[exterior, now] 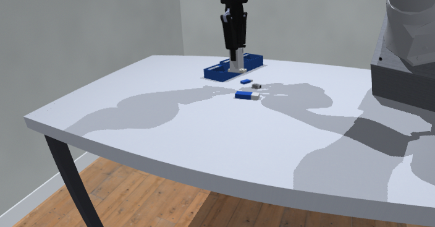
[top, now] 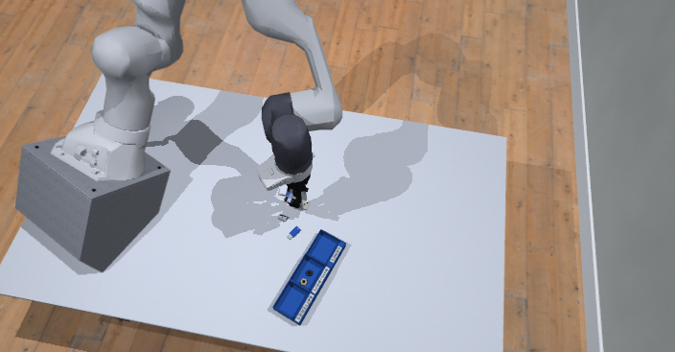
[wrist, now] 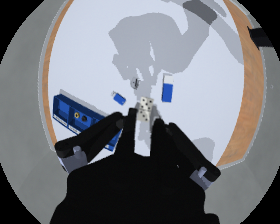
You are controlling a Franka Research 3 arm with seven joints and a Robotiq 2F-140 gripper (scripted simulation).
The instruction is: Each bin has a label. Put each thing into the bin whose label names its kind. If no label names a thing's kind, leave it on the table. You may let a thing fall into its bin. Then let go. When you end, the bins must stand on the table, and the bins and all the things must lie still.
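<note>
Right now the cream domino is 30 mm below my hand. Also, from my hand: white eraser 60 mm behind, 40 mm to the left, 90 mm below; then grey block 50 mm behind, 40 mm to the right, 80 mm below; then blue block 70 mm to the right, 90 mm below.
</note>
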